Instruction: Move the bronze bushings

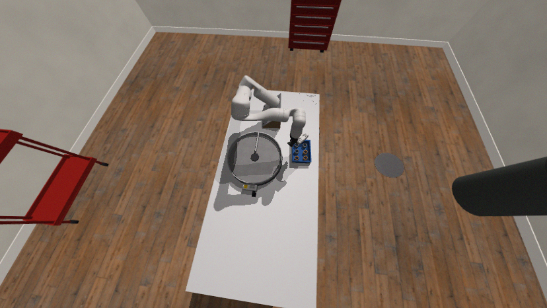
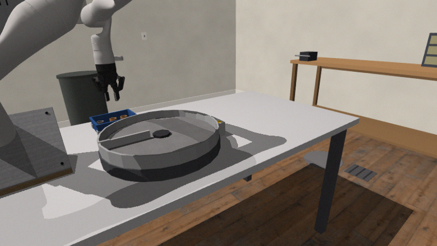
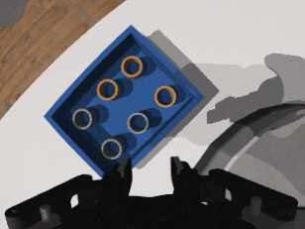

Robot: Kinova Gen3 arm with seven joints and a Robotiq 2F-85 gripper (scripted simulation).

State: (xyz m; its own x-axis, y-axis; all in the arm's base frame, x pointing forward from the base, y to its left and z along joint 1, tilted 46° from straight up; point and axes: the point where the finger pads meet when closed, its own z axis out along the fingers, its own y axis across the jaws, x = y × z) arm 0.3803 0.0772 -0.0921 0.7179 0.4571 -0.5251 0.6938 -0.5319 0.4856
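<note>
My hand is 13 cm above the blue crate, 7 cm to the right of it and 1 cm short of it. Also, from my hand: grey turntable (30 cm to the right, 11 cm below, 6 cm ahead).
</note>
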